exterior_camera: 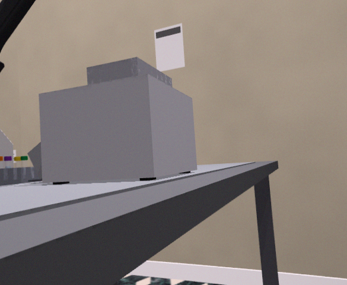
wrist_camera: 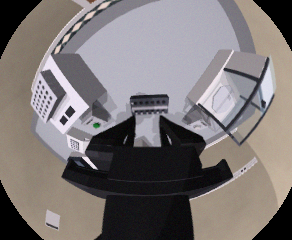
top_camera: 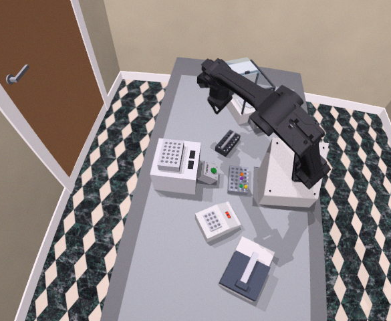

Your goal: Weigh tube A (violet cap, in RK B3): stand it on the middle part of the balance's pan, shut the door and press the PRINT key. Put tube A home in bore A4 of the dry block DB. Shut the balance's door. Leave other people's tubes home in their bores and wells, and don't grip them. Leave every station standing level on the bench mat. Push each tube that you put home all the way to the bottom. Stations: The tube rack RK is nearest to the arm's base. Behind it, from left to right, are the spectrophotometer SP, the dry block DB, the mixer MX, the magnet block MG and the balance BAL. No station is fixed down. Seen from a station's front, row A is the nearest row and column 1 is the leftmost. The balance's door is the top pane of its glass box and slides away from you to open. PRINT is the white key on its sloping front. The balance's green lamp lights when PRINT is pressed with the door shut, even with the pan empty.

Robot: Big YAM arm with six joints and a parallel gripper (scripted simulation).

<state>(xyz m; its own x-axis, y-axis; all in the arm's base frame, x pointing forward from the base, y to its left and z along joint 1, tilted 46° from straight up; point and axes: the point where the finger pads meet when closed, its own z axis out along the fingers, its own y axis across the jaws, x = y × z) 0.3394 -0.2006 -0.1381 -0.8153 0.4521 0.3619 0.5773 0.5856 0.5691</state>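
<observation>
Now: the tube rack RK 220 mm to the left of my hand, 200 mm below it and 110 mm behind it. Round my hand: black magnet block MG (200 mm below, 60 mm behind, 20 mm to the left); white PRINT key (230 mm behind, 150 mm below, 90 mm to the right); balance door (310 mm to the right, 130 mm behind, 10 mm below).
</observation>
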